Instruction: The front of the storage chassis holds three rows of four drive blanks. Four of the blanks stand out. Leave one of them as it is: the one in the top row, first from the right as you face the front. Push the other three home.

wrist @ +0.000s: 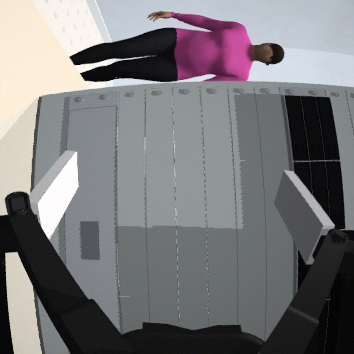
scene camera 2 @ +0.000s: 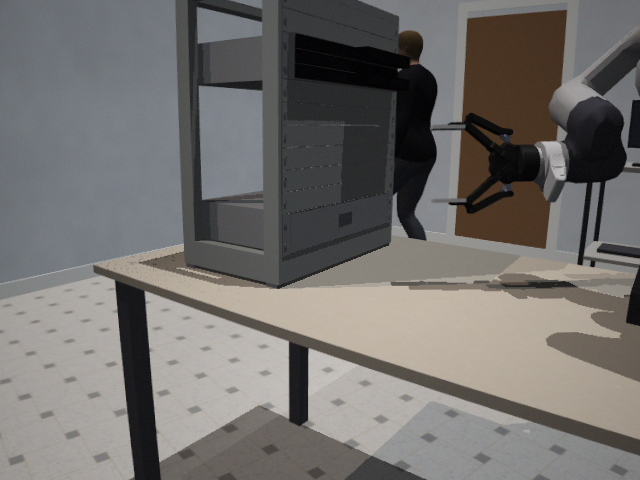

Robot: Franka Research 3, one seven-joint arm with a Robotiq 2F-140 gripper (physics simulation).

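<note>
The storage chassis [scene camera 2: 330, 60] [wrist: 316, 130] is a black-fronted unit high in a grey rack [scene camera 2: 271, 170] [wrist: 200, 190]. Its dark blanks are hard to tell apart. In scene camera 2, black pieces [scene camera 2: 403, 62] jut out at the far end of its front, and a raised edge shows near its upper middle; which blanks these are I cannot tell. My gripper [scene camera 2: 433, 163] [wrist: 179, 178] is wide open and empty, level, pointing at the rack front from a distance, lower than the chassis. In the wrist view the right finger partly covers the chassis, whose lower part is hidden.
The rack stands on a beige table [scene camera 2: 361, 320]. Grey panels and a lower unit with a small dark rectangle [scene camera 2: 345, 219] [wrist: 90, 240] lie below the chassis. A person in black [scene camera 2: 417, 113] stands behind the rack; a person in pink [wrist: 212, 52] shows beyond it in the wrist view.
</note>
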